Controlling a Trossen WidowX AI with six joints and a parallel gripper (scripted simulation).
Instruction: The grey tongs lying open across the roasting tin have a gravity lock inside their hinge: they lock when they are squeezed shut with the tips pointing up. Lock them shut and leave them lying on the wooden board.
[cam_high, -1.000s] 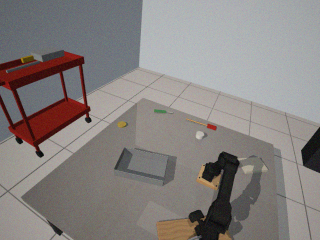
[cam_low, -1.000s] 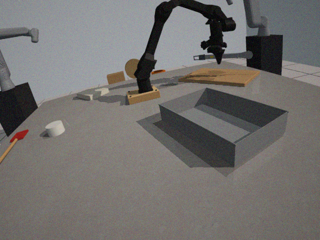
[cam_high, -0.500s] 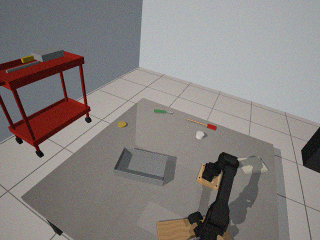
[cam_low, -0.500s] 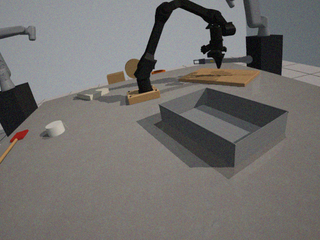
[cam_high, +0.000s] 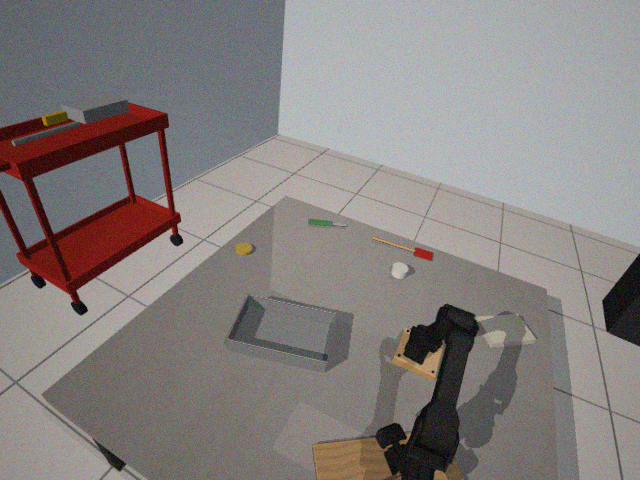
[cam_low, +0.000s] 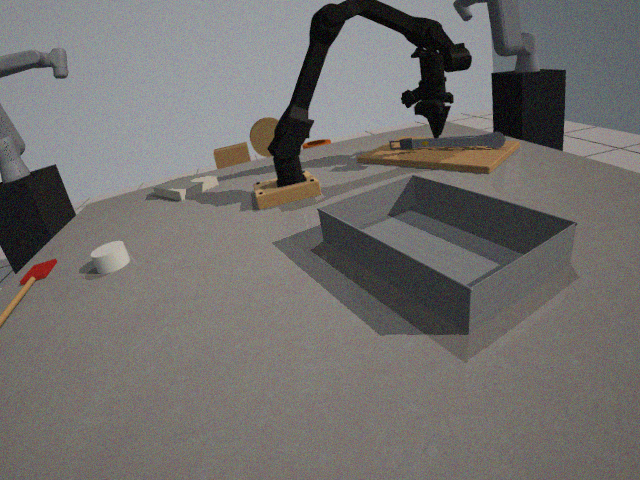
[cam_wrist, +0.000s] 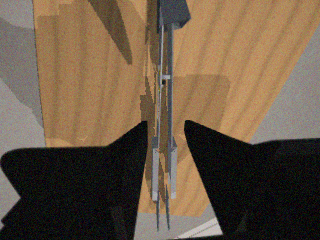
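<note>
Right now the yellow piece is 20 mm behind my gripper tip, 30 mm to the right of it and 20 mm below it. The rest, counted from my gripper tip: wooden board: 40 mm below; then roasting tin: 470 mm ahead, 220 mm to the right, 20 mm below; then cream block: 170 mm behind, 690 mm to the right, 30 mm below.
</note>
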